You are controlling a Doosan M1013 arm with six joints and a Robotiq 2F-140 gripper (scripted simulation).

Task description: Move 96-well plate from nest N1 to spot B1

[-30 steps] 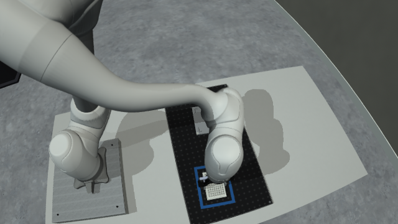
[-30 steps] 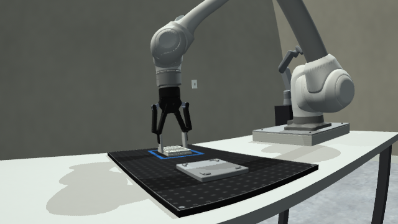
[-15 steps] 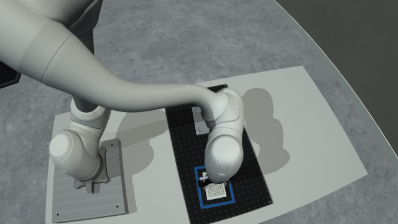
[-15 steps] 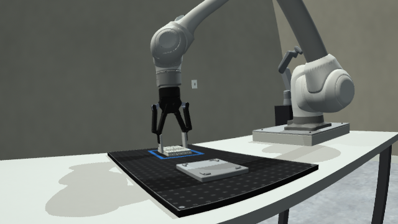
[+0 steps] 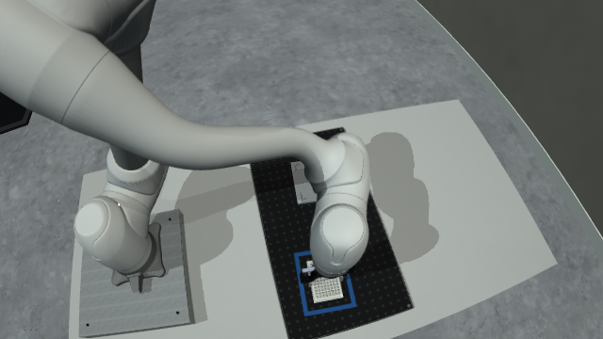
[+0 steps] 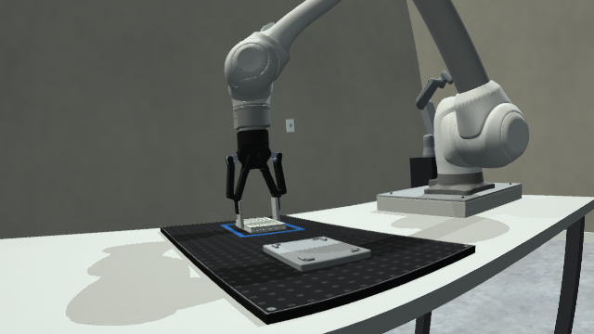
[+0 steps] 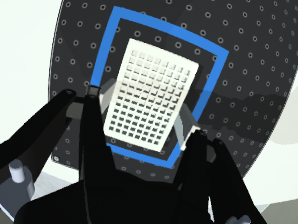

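The white 96-well plate lies 2 cm below my hand. From my hand the other things lie so: grey plate nest N1 (6 cm ahead, 33 cm to the left, 2 cm below).
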